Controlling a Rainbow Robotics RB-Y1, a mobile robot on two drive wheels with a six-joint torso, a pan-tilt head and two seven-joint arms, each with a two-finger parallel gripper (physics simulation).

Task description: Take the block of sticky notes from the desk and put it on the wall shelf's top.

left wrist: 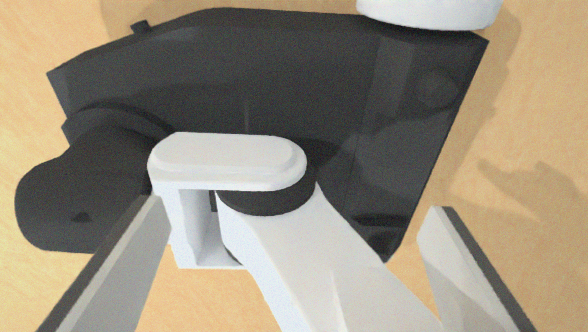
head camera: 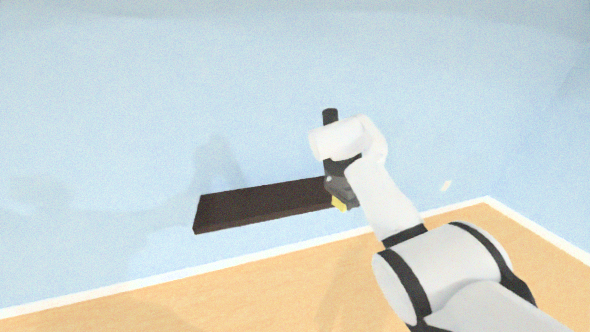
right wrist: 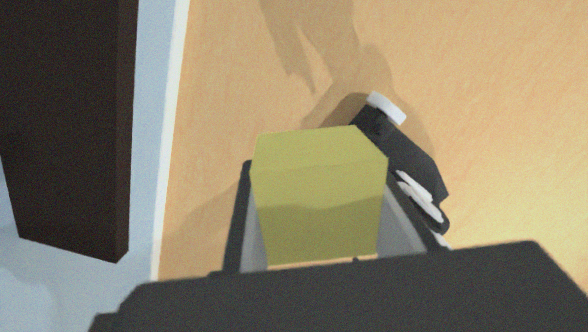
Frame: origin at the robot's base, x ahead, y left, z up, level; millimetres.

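Seen in the pictures: left gripper, between the fingertips: (left wrist: pixel 295 216); right gripper, between the fingertips: (head camera: pixel 342 203) (right wrist: pixel 309 167).
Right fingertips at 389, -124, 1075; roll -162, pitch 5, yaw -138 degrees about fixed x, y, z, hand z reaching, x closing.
Note:
Offsets run from my right fingertips to a thing's top centre, as dx, dy, dz. Level surfaces: height alone.
The yellow block of sticky notes @[-4, +3, +39] (head camera: pixel 338 203) (right wrist: pixel 320 220) is between the fingers of my right gripper (head camera: pixel 346 199) (right wrist: pixel 309 167), which is shut on it. The dark brown wall shelf @[dz -324] (head camera: pixel 260 202) (right wrist: pixel 65 125) is fixed to the blue wall. In the head view, my right gripper and the block overlap the shelf's right end; in the right wrist view, the shelf is at the left, apart from the block. The shelf's far right end is hidden in the head view. My left gripper (left wrist: pixel 295 216) is open and empty, above the robot's base. The desk does not show.
The blue wall (head camera: pixel 125 90) meets the wooden floor @[dz -1074] (head camera: pixel 240 295) at a white skirting board (head camera: pixel 150 280). A small pale plate @[+1046, -1267, -617] (head camera: pixel 446 186) is on the wall at the right. The robot's dark base (left wrist: pixel 280 65) and white parts lie below my left gripper.

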